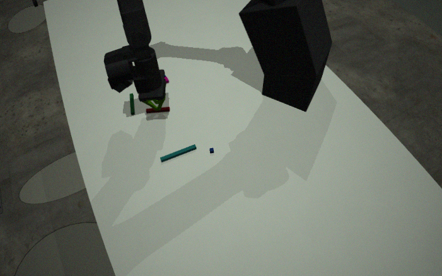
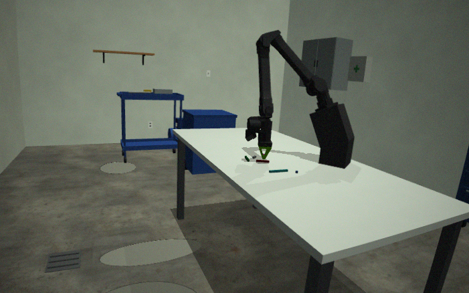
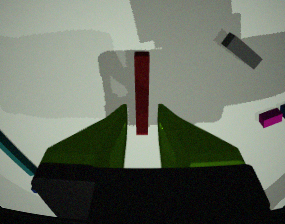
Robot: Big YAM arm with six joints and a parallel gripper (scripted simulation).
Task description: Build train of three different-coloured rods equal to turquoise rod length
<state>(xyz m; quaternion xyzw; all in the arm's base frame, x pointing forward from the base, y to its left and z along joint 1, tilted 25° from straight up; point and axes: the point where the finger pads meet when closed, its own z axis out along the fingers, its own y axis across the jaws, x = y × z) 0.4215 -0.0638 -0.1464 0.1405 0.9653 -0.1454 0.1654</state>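
My gripper is now 20 mm above the red rod. Also, from my hand: green rod (70 mm ahead, 60 mm to the right, 20 mm below); magenta rod (60 mm behind, 110 mm to the right, 20 mm below); grey rod (20 mm ahead, 80 mm to the right, 20 mm below).
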